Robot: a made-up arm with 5 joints.
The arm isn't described. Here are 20 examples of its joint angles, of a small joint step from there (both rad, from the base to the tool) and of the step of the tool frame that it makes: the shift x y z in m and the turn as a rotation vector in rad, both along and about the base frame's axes.
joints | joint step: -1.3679 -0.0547 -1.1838 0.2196 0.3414 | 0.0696 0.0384 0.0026 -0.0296 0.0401
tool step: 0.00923 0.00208 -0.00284 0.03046 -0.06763 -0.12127
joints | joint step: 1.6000 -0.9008 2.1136 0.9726 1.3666 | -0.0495 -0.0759 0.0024 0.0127 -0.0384
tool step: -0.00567 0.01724 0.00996 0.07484 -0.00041 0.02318
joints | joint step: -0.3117 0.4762 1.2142 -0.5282 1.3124 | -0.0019 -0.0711 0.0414 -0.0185 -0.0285
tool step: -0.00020 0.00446 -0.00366 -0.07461 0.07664 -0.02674
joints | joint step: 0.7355 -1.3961 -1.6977 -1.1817 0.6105 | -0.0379 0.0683 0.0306 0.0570 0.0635
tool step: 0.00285 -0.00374 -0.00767 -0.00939 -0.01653 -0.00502
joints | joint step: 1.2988 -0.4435 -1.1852 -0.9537 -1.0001 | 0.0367 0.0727 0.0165 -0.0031 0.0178
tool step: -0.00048 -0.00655 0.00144 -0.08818 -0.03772 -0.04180
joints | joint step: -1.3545 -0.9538 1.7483 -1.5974 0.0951 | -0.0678 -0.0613 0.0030 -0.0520 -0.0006
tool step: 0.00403 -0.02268 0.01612 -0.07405 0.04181 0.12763
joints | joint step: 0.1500 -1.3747 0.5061 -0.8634 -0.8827 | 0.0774 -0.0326 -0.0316 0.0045 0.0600
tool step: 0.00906 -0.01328 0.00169 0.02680 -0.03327 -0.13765
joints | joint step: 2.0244 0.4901 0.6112 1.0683 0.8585 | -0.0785 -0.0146 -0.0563 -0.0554 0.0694
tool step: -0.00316 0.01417 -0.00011 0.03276 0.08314 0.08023
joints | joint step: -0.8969 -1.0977 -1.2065 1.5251 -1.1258 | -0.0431 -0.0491 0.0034 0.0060 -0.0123
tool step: 0.00669 0.00457 0.00524 -0.02770 0.05294 0.04577
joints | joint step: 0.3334 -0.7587 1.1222 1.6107 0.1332 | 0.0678 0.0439 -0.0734 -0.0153 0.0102
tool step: 0.00779 -0.00969 -0.00123 0.02312 -0.07321 -0.08734
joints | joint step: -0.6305 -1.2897 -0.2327 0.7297 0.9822 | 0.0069 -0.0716 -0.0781 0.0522 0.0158
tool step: 0.00456 -0.00956 0.00037 -0.09023 0.05401 -0.07502
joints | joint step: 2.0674 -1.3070 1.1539 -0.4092 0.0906 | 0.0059 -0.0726 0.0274 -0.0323 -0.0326
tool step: 0.00214 0.00056 -0.00038 0.10742 0.01028 0.04147
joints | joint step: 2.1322 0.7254 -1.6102 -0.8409 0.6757 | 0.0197 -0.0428 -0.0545 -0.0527 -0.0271
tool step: -0.00211 -0.00068 -0.00507 -0.01006 0.00096 0.00277
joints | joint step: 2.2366 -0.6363 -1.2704 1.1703 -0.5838 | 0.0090 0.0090 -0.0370 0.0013 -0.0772
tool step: 0.00287 -0.00187 -0.00166 -0.07226 -0.08474 0.02433
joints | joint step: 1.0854 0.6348 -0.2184 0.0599 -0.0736 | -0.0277 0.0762 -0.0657 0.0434 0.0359
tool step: -0.00120 -0.00992 -0.00741 -0.03113 -0.10680 0.07225
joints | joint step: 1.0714 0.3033 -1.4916 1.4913 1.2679 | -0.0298 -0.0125 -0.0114 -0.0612 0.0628
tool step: 0.00069 -0.00061 -0.00142 -0.04909 0.02536 -0.02248
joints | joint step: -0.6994 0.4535 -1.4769 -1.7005 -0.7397 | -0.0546 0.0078 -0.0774 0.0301 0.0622
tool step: -0.00213 0.00685 -0.01021 0.12747 0.08915 0.09641
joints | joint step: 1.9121 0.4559 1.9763 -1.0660 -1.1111 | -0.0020 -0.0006 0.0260 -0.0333 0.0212
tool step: -0.00146 -0.00480 -0.00203 0.04409 -0.00238 -0.00651
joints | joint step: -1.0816 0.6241 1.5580 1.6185 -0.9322 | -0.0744 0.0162 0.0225 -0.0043 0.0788
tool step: -0.01356 -0.00879 0.00725 -0.02746 -0.05503 0.01783
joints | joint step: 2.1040 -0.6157 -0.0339 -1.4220 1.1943 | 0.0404 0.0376 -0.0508 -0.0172 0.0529
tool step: -0.01268 0.00783 -0.00201 -0.09792 -0.07748 -0.01023
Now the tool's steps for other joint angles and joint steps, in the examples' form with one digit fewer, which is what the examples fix.
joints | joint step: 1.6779 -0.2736 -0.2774 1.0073 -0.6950 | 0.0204 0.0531 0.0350 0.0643 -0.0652
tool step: 0.0080 0.0002 -0.0042 -0.0027 -0.0547 -0.0411
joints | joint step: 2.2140 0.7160 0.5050 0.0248 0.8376 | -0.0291 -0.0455 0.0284 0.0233 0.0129
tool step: 0.0068 0.0023 0.0015 0.0312 -0.0126 0.0106
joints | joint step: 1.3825 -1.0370 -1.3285 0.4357 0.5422 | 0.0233 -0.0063 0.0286 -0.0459 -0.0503
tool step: 0.0016 -0.0036 0.0032 -0.0345 -0.0233 0.0337
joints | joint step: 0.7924 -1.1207 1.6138 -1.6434 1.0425 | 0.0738 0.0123 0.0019 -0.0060 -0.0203
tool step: 0.0144 -0.0136 -0.0015 -0.0359 -0.0242 -0.0493
